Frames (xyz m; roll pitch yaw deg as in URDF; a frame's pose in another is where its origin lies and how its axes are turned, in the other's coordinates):
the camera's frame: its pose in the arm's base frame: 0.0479 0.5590 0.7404 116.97 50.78 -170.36
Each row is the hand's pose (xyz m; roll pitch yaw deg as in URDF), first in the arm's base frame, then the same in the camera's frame.
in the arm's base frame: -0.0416 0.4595 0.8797 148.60 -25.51 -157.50
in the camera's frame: -0.0416 0.1132 -0.1509 56.73 37.71 73.65
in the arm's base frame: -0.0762 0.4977 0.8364 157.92 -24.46 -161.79
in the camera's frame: 0.0095 0.1277 -0.1095 63.63 33.77 72.62
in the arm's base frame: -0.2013 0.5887 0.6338 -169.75 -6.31 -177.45
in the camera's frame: 0.2348 0.1383 0.0093 84.66 15.59 56.01
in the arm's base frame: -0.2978 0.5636 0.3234 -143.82 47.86 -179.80
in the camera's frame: 0.5381 0.0281 0.0557 106.18 -4.48 5.12
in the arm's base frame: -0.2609 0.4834 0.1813 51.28 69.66 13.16
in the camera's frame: 0.6336 -0.1065 0.0286 123.37 -24.19 -56.23
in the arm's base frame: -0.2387 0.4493 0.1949 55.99 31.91 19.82
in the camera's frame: 0.6129 -0.1269 -0.0029 144.40 -35.37 -98.38
